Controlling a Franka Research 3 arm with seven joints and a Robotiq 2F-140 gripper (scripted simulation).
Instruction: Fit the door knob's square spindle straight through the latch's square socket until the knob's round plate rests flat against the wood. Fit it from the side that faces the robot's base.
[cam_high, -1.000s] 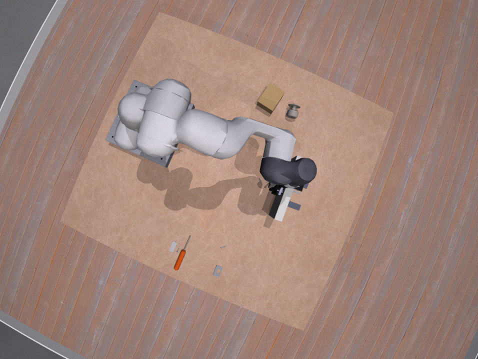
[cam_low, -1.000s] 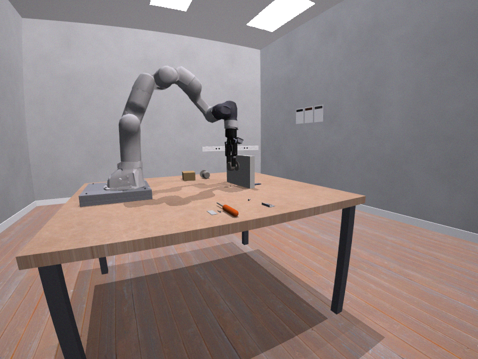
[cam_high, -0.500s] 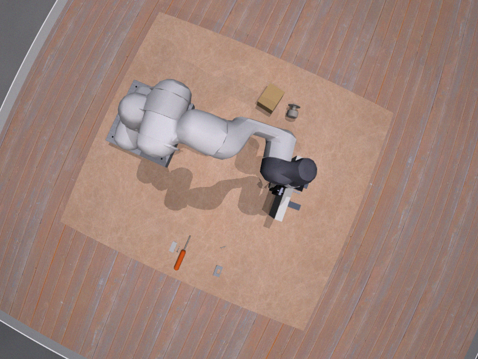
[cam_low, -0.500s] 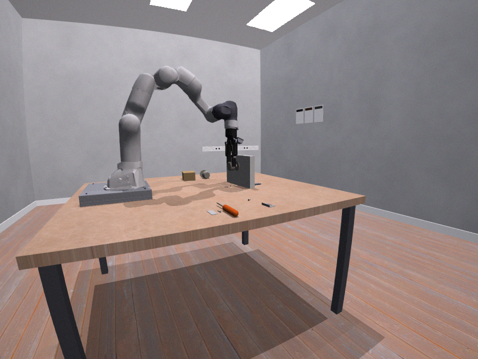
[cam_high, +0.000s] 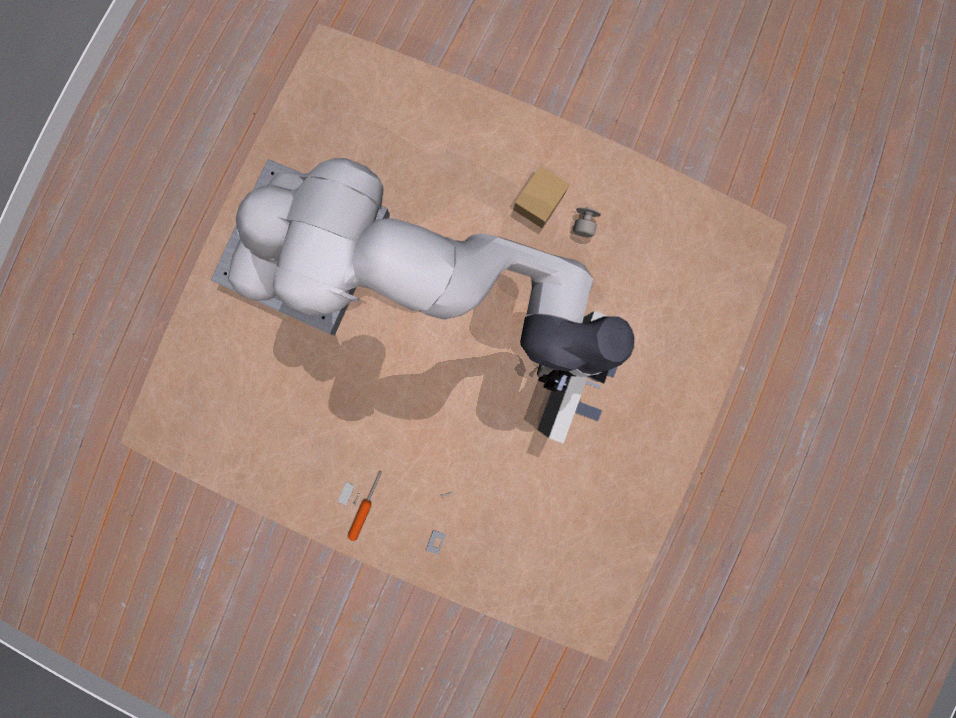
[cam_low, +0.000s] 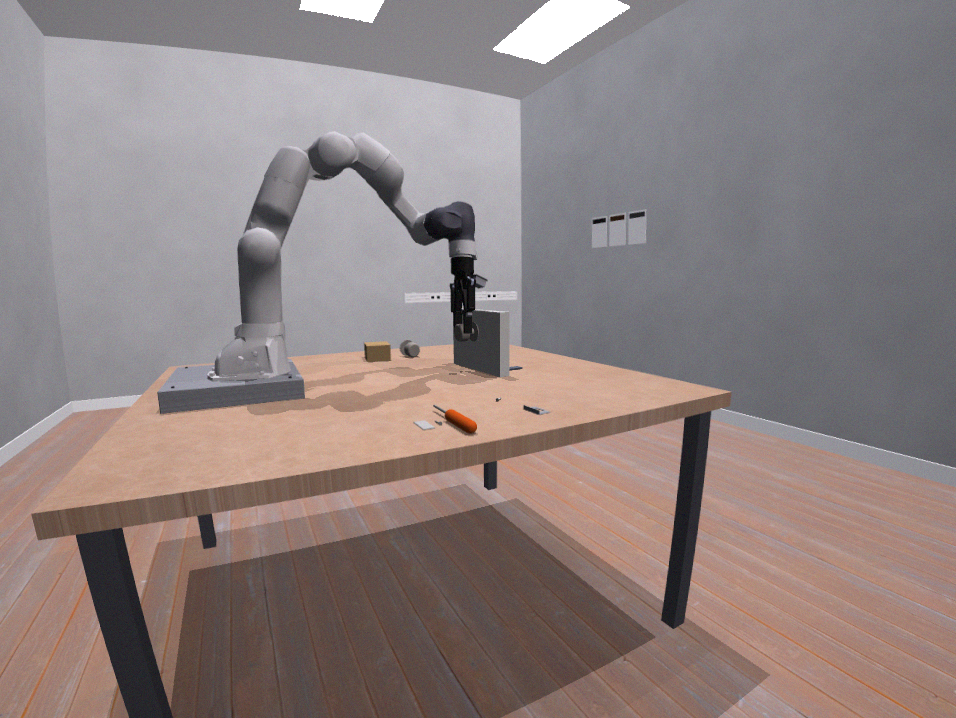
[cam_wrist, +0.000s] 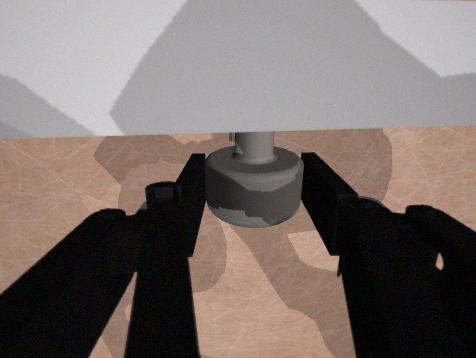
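Now: the wood slab 6 cm ahead of my hand and 4 cm below it.
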